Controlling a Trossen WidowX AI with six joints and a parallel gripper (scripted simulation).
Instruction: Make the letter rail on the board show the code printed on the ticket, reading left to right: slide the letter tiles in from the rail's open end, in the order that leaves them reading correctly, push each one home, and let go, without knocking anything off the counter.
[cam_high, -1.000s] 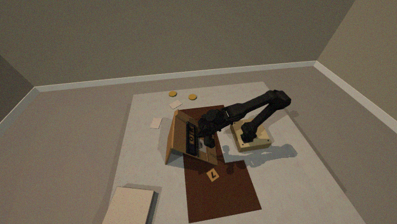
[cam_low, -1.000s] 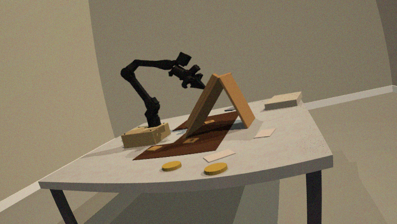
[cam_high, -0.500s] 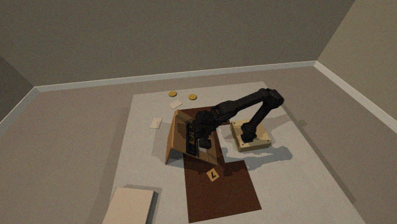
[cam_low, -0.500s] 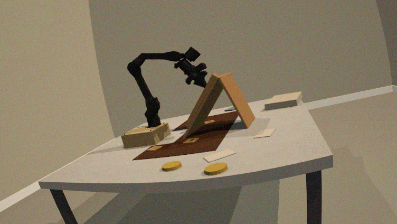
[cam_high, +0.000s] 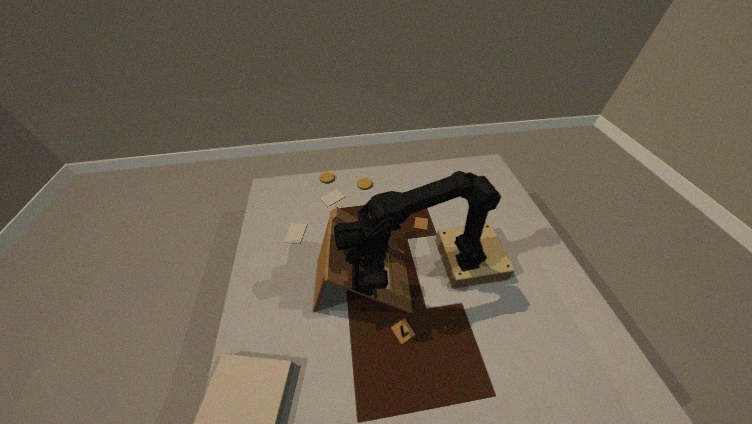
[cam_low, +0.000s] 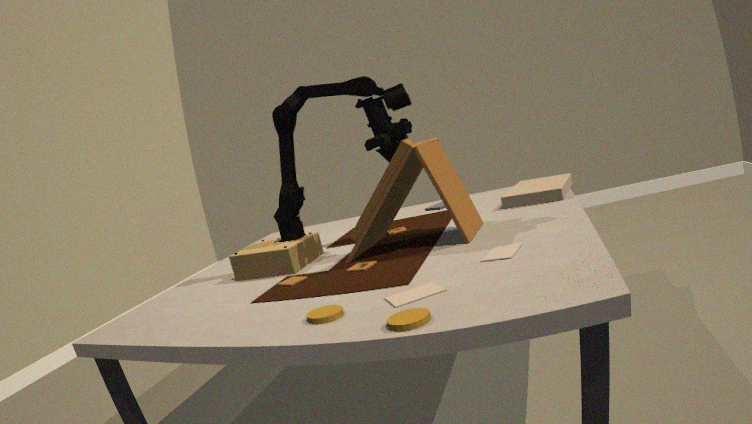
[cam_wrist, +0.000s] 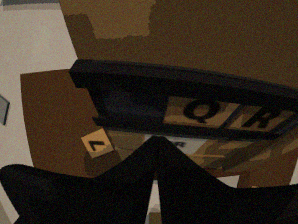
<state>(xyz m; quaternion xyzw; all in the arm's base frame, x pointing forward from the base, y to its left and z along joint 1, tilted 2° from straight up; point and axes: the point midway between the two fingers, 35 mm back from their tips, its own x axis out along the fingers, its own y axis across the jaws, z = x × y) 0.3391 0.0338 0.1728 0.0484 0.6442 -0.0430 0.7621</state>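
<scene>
Now: the white ticket 4 cm behind my gripper tip, 2 cm to the right of it and 9 cm below it. The rest, counted from my gripper tip: flat beige box (40 cm ahead, 27 cm to the left, 18 cm below); then brown mat (15 cm behind, 6 cm to the right, 20 cm below).
</scene>
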